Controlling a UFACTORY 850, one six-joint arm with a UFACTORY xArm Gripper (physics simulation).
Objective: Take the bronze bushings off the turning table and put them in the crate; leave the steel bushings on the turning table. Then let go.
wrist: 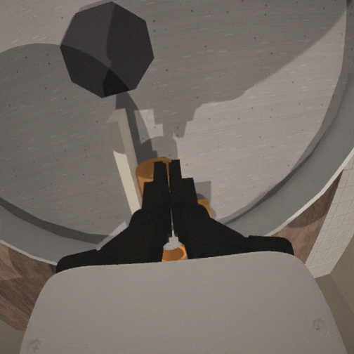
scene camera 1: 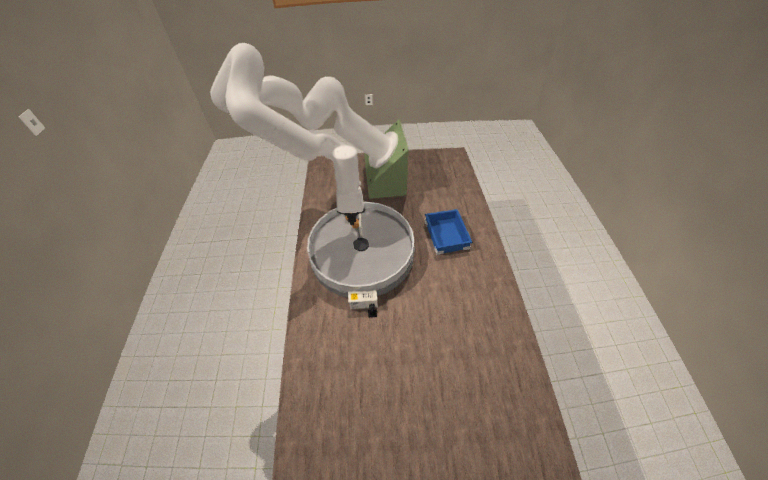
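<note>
My gripper point(scene camera 1: 352, 221) point(wrist: 168, 178) is shut and empty, over the turning table point(scene camera 1: 370, 270) point(wrist: 250, 145), on the hub's side nearest the robot's base. In the wrist view, a bronze bushing point(wrist: 145, 172) shows beside and partly behind the fingertips, another bronze bushing point(wrist: 205, 206) peeks out right of the fingers, and a third orange piece point(wrist: 175, 254) shows between the finger bases. In the scene view, orange shows close by the fingertips. The steel bushings cannot be made out; the gripper hides part of the group. The blue crate point(scene camera 1: 451, 248) stands right of the turning table and looks empty.
A pale bar point(wrist: 129, 170) runs from near the dark hub point(scene camera 1: 360, 244) point(wrist: 107, 50) toward the rim, left of the bushings. The turning table has a raised rim. A white control box point(scene camera 1: 362, 300) stands at its front. The green robot mount point(scene camera 1: 388, 178) stands behind.
</note>
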